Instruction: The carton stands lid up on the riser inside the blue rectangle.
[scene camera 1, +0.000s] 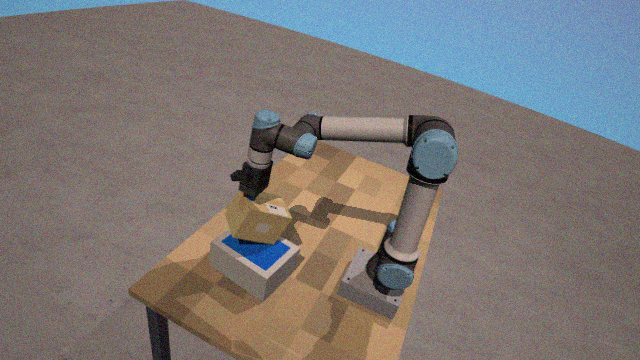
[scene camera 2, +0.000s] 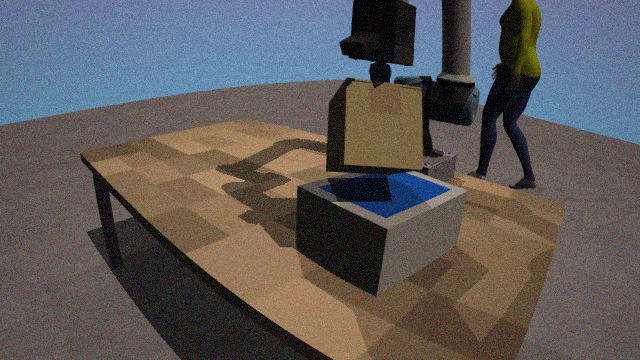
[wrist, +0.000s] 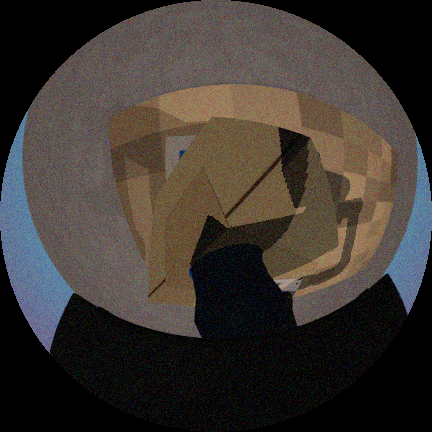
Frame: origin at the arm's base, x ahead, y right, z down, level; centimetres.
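Seen in the pictures: hand at its tool point: (scene camera 1: 251, 199) (scene camera 2: 378, 90) (wrist: 233, 256).
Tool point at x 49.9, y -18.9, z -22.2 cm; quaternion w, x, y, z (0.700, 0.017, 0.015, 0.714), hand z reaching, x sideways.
Offsets run from my tool point to a thing's top centre. Level surfaces: height alone.
The tan carton (scene camera 1: 260, 225) (scene camera 2: 382, 140) (wrist: 250, 175) hangs tilted from my suction gripper (scene camera 1: 250, 198) (scene camera 2: 380, 84) (wrist: 227, 247), which is shut on its upper part. A white label shows on the carton in scene camera 1. The carton is over the grey-white riser @[dx -4.7, dy -0.9, dz +17.3 cm] (scene camera 1: 237, 272) (scene camera 2: 425, 235) (wrist: 171, 160), towards its back side in scene camera 2. Its underside is close above the top; whether an edge touches is unclear. The blue rectangle @[dx -4.7, dy -0.9, dz +17.3 cm] (scene camera 1: 266, 256) (scene camera 2: 417, 189) (wrist: 182, 154) on the riser's top is partly hidden by the carton and carries its dark shadow.
The riser stands on the wooden table @[dz +29.3 cm] (scene camera 1: 320, 260) (scene camera 2: 225, 210) (wrist: 265, 100). My arm's base plate (scene camera 1: 367, 295) (scene camera 2: 440, 167) is bolted to the table beyond the riser in scene camera 2. A person in a yellow top (scene camera 2: 527, 50) stands behind the table.
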